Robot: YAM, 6 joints.
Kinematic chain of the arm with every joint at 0, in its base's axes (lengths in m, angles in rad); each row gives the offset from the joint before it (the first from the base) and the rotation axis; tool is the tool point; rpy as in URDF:
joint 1: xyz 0 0 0.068 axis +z
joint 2: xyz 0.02 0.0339 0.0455 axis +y
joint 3: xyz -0.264 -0.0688 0 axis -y
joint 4: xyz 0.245 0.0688 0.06 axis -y
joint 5: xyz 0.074 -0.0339 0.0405 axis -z
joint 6: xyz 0.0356 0 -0.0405 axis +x
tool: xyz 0 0 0 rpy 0 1.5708 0
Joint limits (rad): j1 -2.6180..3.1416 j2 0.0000..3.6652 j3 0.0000..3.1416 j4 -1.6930..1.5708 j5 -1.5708..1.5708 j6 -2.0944..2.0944
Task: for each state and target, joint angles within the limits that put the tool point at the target. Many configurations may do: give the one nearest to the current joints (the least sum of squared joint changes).
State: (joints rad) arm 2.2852 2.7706 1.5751 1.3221 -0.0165 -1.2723
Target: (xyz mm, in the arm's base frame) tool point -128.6 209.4 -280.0
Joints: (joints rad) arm 2.1226 3.3916 1.2191 1.1719 0.0070 -1.2723
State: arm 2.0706 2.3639 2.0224 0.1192 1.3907 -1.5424
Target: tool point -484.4 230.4 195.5
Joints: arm 2.7630 2.4132 1.9224 0.0914 1.3957 -1.5424
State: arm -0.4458 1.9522 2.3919 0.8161 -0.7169 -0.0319
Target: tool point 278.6 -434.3 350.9
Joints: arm -1.0478 2.1943 1.8726 0.7736 -0.7568 -0.0319
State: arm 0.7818 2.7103 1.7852 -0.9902 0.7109 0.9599
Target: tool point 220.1 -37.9 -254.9
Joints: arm -0.0600 3.3812 1.6838 -0.8583 0.7641 0.9599
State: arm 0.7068 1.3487 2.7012 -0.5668 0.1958 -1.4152
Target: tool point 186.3 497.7 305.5
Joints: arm 1.2227 2.2975 2.2827 -0.5852 0.1514 -1.4152
